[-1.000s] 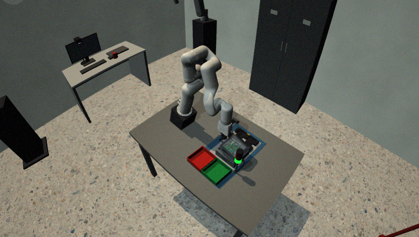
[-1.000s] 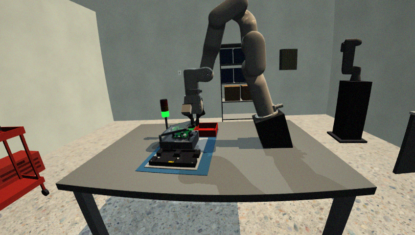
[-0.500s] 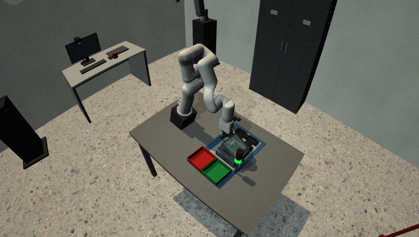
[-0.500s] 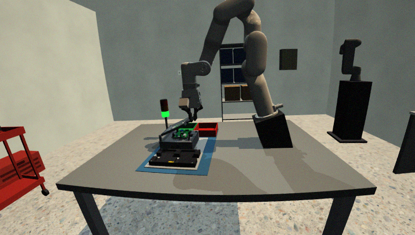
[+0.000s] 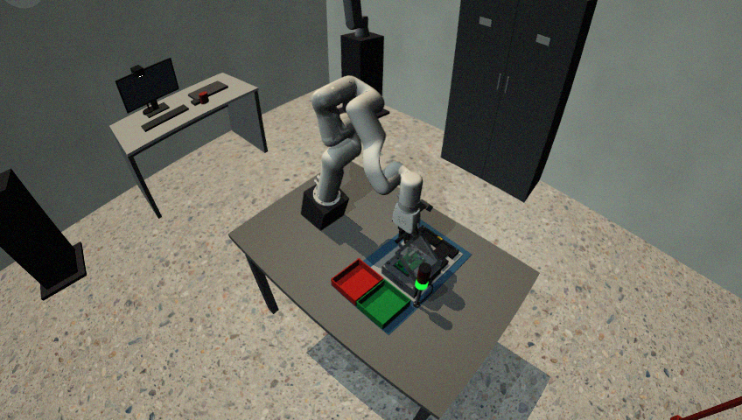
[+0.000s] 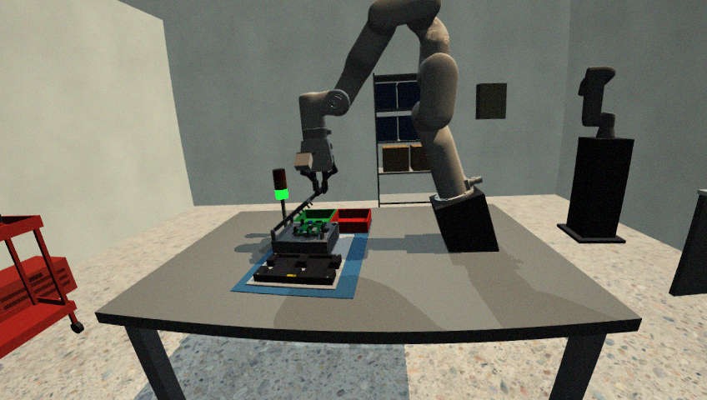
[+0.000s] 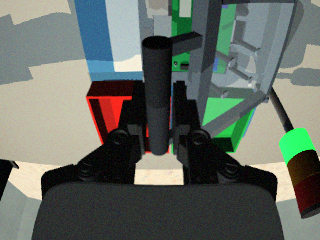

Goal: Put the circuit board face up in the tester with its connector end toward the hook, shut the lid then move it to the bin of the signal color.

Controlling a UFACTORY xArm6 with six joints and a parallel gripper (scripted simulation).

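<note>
The green circuit board is 140 mm below my hand and 50 mm ahead of it. The rest, counted from my hand: tester lid: 70 mm ahead, 60 mm below; then tester plate: 140 mm below, 50 mm ahead, 10 mm to the left; then black latch hook: 120 mm below, 60 mm to the left, 20 mm behind.
</note>
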